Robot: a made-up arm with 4 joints.
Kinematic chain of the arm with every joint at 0, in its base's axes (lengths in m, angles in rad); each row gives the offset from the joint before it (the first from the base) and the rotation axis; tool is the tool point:
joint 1: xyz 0 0 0.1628 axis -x
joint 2: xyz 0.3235 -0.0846 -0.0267 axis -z
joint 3: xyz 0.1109 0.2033 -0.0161 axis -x
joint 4: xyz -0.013 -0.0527 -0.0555 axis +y
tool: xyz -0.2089 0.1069 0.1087
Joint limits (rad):
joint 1: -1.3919..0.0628
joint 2: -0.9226..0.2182
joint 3: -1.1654..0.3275
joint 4: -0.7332..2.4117
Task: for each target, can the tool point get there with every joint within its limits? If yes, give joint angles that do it. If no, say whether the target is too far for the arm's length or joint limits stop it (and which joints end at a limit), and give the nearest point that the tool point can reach.
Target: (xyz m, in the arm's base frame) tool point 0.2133 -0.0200 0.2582
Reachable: yes | joints -1.1936 -0.1076 -0.8398 0.1551
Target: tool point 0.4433 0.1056 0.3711
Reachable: yes | joints -0.8101 -0.6190 -0.7004 1.9516
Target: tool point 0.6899 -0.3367 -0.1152
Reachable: no: joint limits stop it (at a limit: joint 1, joint 2, joint 3) | nearest point 0.5573 -0.0715 0.1311 | short by 0.385 m
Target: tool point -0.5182 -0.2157 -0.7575
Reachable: no: too far | nearest point 0.0413 -0.0369 0.0052 | short by 0.963 m
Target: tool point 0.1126 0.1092 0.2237
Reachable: yes | joints -0.8445 -0.3284 -0.3196 -0.3123
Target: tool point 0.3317 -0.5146 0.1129
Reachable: no: joint limits stop it (at a limit: joint 1, joint 2) | nearest point 0.4175 -0.1197 0.2058 | short by 0.415 m
